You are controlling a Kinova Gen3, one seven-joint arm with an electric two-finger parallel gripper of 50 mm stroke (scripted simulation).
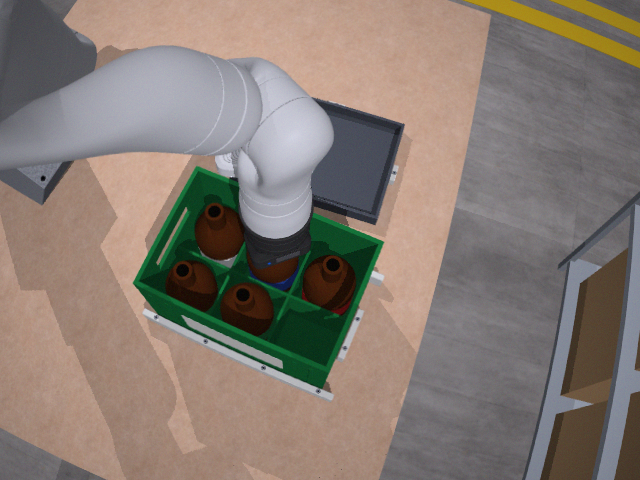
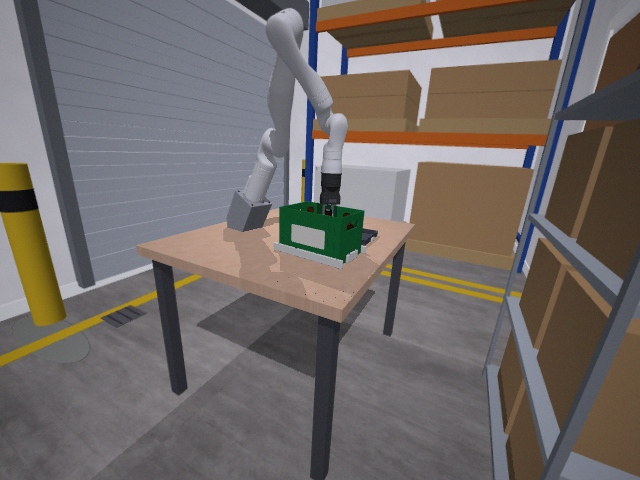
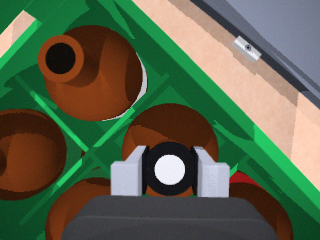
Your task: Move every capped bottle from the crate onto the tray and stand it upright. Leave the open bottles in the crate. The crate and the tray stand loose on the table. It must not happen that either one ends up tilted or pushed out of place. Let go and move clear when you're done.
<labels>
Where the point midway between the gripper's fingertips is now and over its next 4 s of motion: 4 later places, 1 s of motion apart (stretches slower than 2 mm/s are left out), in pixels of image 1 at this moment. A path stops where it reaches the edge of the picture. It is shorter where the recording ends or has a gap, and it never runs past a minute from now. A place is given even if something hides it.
The gripper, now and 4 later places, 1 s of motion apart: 272, 246; 268, 220; 267, 195; 250, 150; 251, 110
</labels>
